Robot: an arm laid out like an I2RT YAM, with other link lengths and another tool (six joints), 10 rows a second.
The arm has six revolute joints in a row. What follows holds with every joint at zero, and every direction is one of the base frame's. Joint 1 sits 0.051 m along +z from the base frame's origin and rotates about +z. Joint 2 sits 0.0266 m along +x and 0.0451 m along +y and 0.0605 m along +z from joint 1 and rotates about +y. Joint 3 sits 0.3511 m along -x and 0.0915 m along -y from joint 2 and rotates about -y. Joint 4 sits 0.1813 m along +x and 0.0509 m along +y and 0.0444 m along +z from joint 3 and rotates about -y. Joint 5 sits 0.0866 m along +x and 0.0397 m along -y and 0.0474 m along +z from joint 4 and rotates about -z. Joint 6 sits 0.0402 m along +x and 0.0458 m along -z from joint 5 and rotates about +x. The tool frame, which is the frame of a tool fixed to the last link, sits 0.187 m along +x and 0.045 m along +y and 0.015 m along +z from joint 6; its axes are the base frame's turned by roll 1.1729, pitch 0.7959 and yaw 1.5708 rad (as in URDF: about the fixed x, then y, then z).
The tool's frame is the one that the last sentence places.
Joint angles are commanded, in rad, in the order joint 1, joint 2, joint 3, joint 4, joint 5, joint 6. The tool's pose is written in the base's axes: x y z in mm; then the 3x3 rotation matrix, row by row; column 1 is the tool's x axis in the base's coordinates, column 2 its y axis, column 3 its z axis. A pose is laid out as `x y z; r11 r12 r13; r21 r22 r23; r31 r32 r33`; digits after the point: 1 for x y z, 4 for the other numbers.
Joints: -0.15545, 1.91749, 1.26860, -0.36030, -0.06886, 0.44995
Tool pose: 508.2 -65.1 122.8; -0.1723 0.5547 0.8140; 0.9770 0.2018 0.0693; -0.1258 0.8072 -0.5767
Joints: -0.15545, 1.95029, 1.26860, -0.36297, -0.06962, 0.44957
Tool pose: 507.6 -64.8 106.4; -0.1772 0.5824 0.7934; 0.9776 0.1974 0.0734; -0.1139 0.7886 -0.6043
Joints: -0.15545, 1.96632, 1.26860, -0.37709, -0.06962, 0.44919
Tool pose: 503.9 -64.2 96.1; -0.1808 0.6056 0.7750; 0.9780 0.1941 0.0764; -0.1042 0.7717 -0.6273
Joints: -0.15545, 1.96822, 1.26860, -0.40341, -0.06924, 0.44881
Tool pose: 497.1 -63.3 90.6; -0.1837 0.6269 0.7572; 0.9784 0.1913 0.0790; -0.0953 0.7553 -0.6484
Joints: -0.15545, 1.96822, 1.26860, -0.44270, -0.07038, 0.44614
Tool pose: 486.7 -61.3 84.1; -0.1900 0.6551 0.7313; 0.9783 0.1887 0.0851; -0.0823 0.7316 -0.6767
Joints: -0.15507, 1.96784, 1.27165, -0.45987, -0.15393, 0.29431
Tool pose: 479.6 -36.6 85.5; -0.3545 0.6099 0.7088; 0.9324 0.2879 0.2186; -0.0707 0.7384 -0.6707
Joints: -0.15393, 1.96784, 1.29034, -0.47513, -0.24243, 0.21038
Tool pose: 479.1 -14.6 94.9; -0.4553 0.5554 0.6959; 0.8894 0.3202 0.3263; -0.0416 0.7675 -0.6397
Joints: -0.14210, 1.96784, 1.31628, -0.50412, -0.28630, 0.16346
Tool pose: 478.2 1.5 102.4; -0.5168 0.5223 0.6783; 0.8556 0.3428 0.3879; -0.0300 0.7808 -0.6240
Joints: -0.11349, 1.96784, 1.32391, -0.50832, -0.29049, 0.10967
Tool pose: 477.3 17.2 103.9; -0.5807 0.4808 0.6570; 0.8122 0.3968 0.4276; -0.0551 0.7819 -0.6209
